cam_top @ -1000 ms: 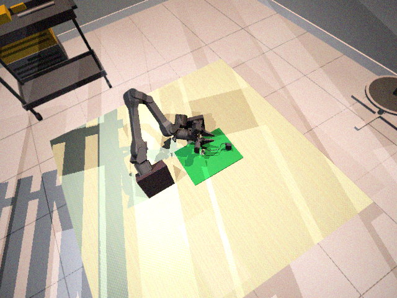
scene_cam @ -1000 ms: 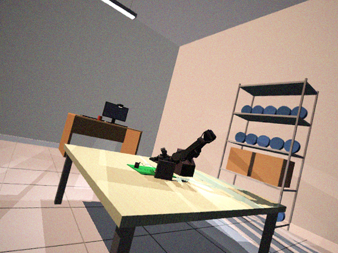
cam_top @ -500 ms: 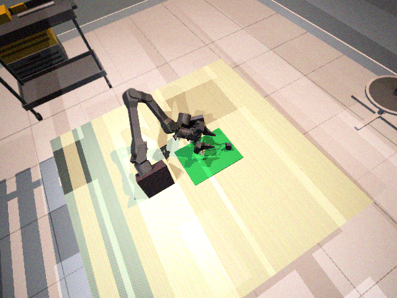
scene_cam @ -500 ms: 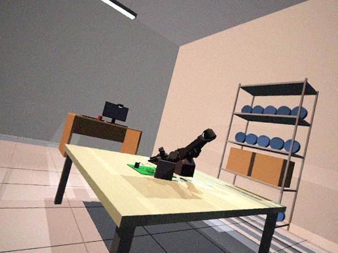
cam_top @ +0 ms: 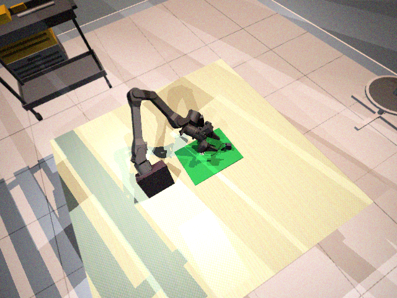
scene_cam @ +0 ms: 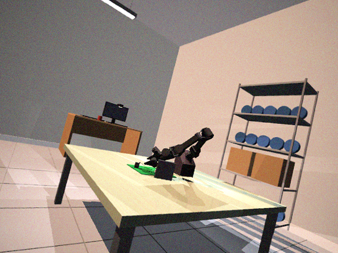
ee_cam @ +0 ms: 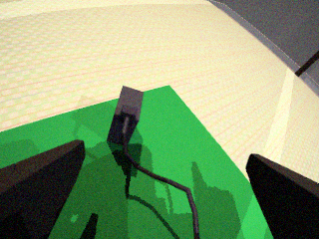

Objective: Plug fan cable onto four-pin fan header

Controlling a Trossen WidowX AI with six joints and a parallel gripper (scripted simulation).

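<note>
Now: the dark fan plug 50 mm ahead of my gripper tip, 10 mm to the right of it and 40 mm below it. Round my gripper tip: fan header (90 mm behind, 30 mm to the left, 60 mm below); then green board (70 mm behind, 80 mm below); then dark fan block (70 mm behind, 180 mm to the left).
</note>
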